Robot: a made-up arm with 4 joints.
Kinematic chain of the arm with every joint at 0, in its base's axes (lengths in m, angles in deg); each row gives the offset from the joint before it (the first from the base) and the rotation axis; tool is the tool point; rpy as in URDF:
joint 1: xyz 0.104 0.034 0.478 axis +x
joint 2: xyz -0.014 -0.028 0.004 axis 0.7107 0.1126 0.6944
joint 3: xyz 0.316 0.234 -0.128 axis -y
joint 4: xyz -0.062 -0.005 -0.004 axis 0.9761 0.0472 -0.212
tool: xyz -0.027 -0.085 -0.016 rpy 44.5 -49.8 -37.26
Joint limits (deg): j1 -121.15..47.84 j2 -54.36..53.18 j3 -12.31..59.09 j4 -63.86..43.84
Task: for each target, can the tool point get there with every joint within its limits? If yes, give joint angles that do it. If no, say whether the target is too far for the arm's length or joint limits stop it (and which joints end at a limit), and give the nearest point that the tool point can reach.
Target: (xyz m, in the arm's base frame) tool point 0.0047 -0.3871 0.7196
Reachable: no: joint limits stop it (at a limit: joint 2) | nearest point 0.3553 -0.1937 0.6087 | short by 0.415 m
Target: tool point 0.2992 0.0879 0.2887
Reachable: yes | joints -34.59 8.52 -0.12 -3.56
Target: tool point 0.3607 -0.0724 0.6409
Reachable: yes | joints -108.17 -44.33 41.96 -29.02
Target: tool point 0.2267 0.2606 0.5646
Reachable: yes | joints 32.42 32.10 32.44 -48.67
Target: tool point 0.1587 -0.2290 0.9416
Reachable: no: joint limits stop it (at a limit: joint 2, joint 4) | nearest point 0.3780 -0.1089 0.7299 | short by 0.328 m
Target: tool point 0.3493 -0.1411 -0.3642
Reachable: no: too far | nearest point 0.2167 -0.0479 0.0839 | short by 0.477 m
